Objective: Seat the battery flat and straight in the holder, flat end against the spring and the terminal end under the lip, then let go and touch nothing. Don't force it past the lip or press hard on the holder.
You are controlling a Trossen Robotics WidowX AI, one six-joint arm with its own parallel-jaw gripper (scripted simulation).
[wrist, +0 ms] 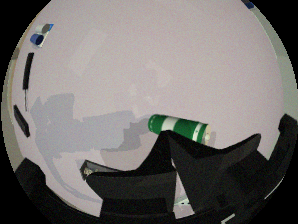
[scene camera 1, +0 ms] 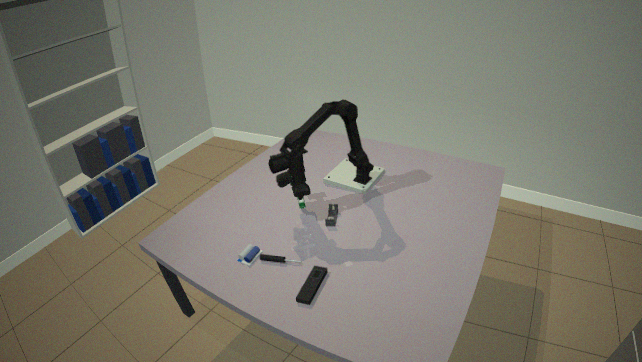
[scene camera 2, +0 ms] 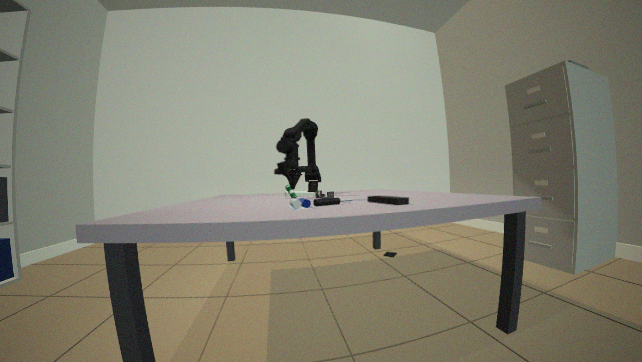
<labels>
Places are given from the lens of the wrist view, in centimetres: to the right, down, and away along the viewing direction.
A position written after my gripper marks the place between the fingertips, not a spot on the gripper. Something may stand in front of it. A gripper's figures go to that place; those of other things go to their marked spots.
my gripper (wrist: 165, 134): 1, 2, 10
battery (wrist: 200, 132): 4, 2, 8
</labels>
